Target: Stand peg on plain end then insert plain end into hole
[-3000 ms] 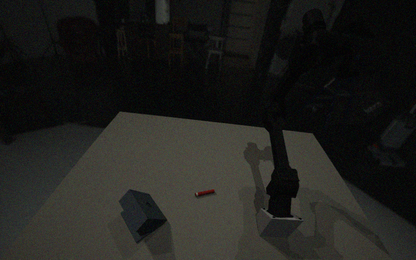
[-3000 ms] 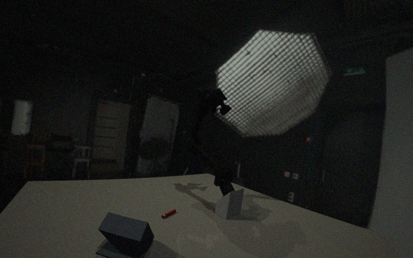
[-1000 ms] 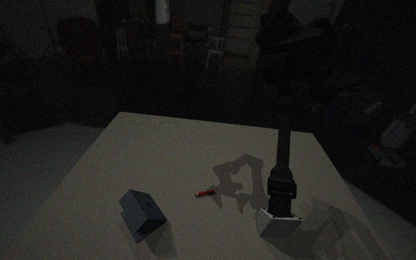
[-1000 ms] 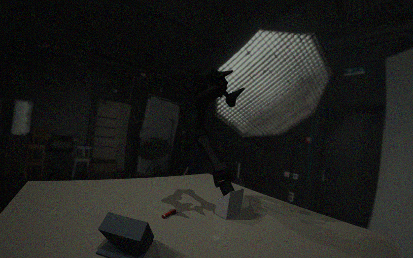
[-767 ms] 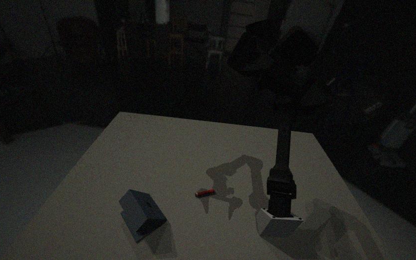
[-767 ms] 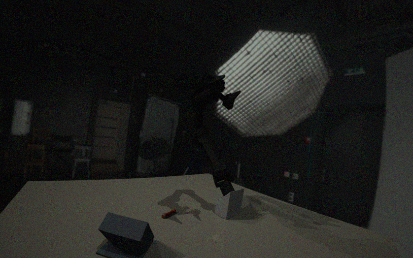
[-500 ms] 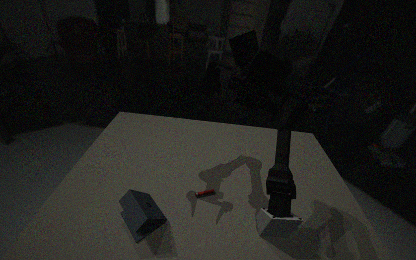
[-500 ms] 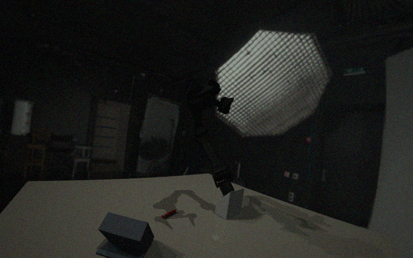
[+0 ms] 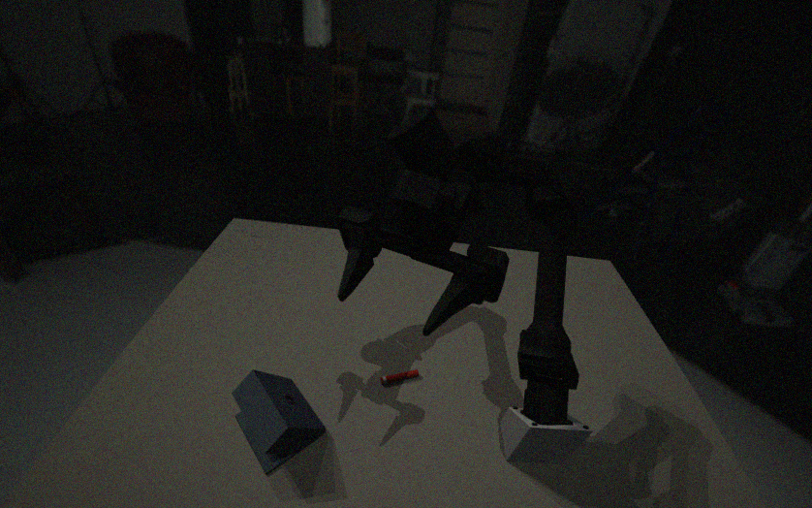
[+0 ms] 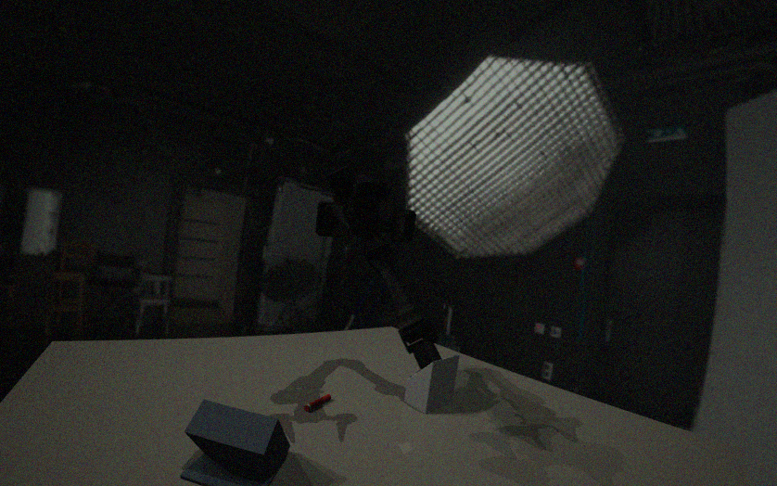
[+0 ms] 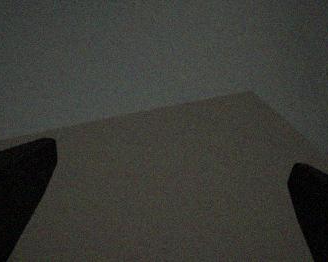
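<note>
My gripper tip is 50 mm past the peg, 190 mm to the left of it and 400 mm above it. From my gripper tip the other things lie so: sloped panel 160 mm ahead, 90 mm to the right, 360 mm below.
</note>
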